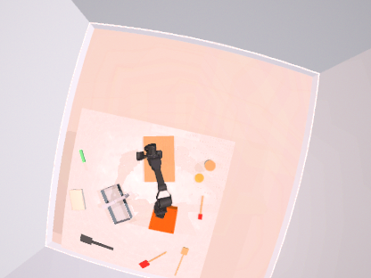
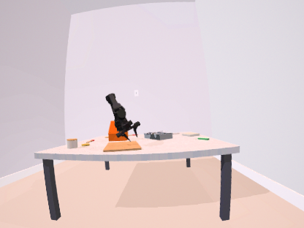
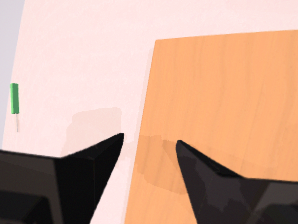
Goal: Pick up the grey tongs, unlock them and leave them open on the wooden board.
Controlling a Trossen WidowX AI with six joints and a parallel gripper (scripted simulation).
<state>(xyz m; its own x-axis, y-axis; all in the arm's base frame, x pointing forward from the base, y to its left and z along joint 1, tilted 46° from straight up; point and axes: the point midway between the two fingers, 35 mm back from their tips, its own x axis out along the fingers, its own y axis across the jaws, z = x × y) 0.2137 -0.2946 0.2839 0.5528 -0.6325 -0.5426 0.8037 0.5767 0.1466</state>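
Now: the roasting tin 48 cm to the left of my gripper tip, 14 cm ahead of it and 2 cm below it. From my gripper tip the other things lie so: red spatula (92 cm to the left, 25 cm behind, 4 cm below); cream block (57 cm to the left, 49 cm ahead, 4 cm below); wooden board (10 cm behind, 4 cm below, 3 cm to the left).
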